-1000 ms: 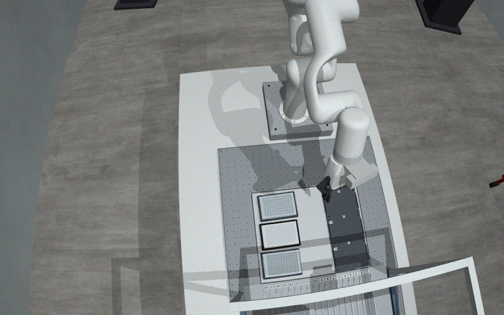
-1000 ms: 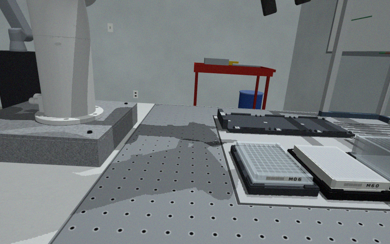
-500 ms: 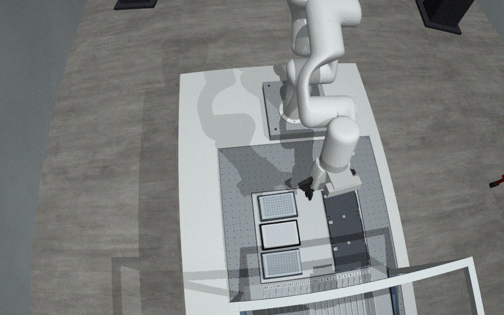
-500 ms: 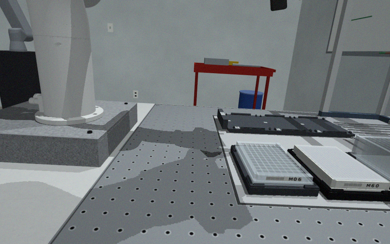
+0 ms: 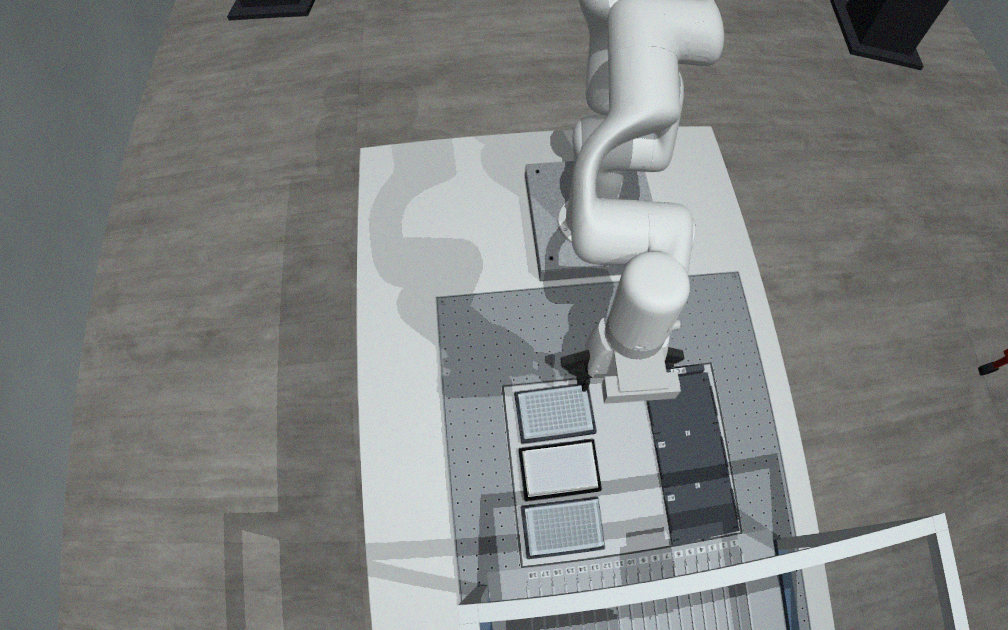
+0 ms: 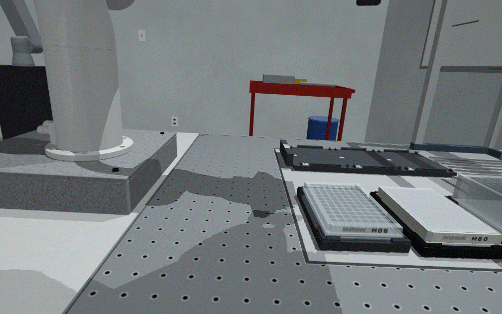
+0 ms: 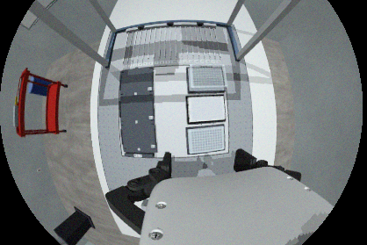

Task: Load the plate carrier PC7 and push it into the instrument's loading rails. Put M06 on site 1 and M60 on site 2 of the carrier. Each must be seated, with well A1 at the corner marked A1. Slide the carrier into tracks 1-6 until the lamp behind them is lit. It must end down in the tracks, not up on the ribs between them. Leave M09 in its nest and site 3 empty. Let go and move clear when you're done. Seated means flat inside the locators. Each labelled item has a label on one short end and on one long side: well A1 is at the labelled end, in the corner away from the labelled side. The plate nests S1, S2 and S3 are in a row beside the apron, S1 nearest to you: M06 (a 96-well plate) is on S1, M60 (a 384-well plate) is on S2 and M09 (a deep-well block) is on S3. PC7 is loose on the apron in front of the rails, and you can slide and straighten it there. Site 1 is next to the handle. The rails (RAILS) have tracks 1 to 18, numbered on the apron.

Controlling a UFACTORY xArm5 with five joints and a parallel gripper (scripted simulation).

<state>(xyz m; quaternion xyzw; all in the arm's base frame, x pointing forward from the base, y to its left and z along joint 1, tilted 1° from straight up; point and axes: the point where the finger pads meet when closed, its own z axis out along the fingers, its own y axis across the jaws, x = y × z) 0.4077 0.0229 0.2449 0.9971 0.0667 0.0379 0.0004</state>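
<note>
Right now my hand is 100 mm short of the plate nest S2, 50 mm to the left of it and 280 mm above it. Also, from my hand: plate nest S1 (10 mm behind, 70 mm to the right, 280 mm below); then plate carrier PC7 (60 mm ahead, 200 mm to the left, 270 mm below); then plate M06 (10 mm behind, 70 mm to the right, 270 mm below).
</note>
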